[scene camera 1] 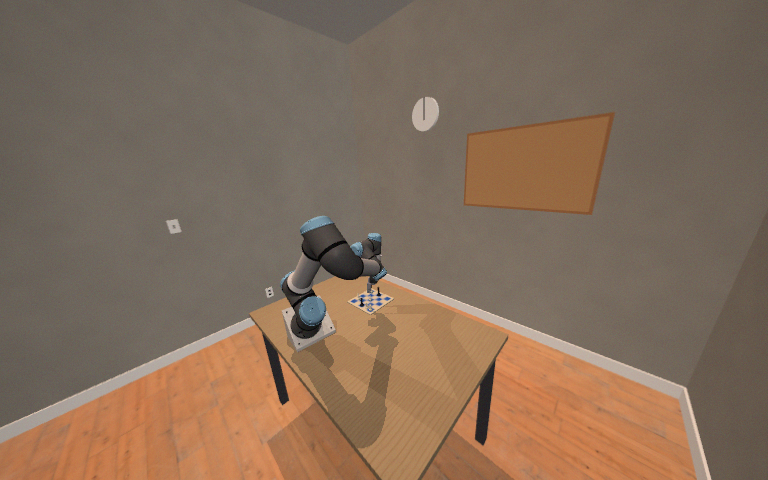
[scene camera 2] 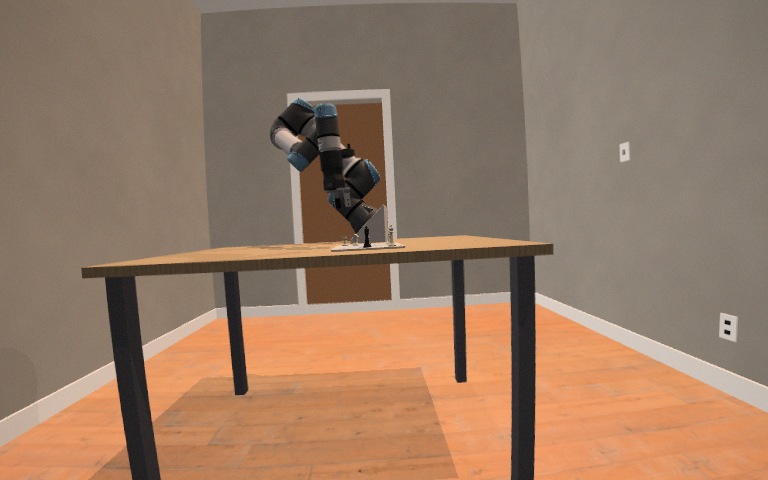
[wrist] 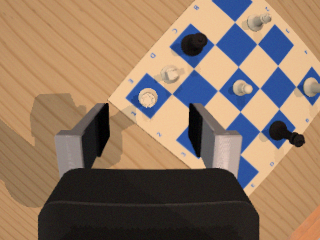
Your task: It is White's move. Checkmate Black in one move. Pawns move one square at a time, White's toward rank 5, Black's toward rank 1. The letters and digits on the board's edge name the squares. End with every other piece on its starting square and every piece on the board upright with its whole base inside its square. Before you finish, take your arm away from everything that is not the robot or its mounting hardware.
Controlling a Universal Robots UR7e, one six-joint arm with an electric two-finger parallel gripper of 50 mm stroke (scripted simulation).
Note:
In view: the gripper (scene camera 2: pixel 342 207).
The gripper also shows in the wrist view (wrist: pixel 148 119).

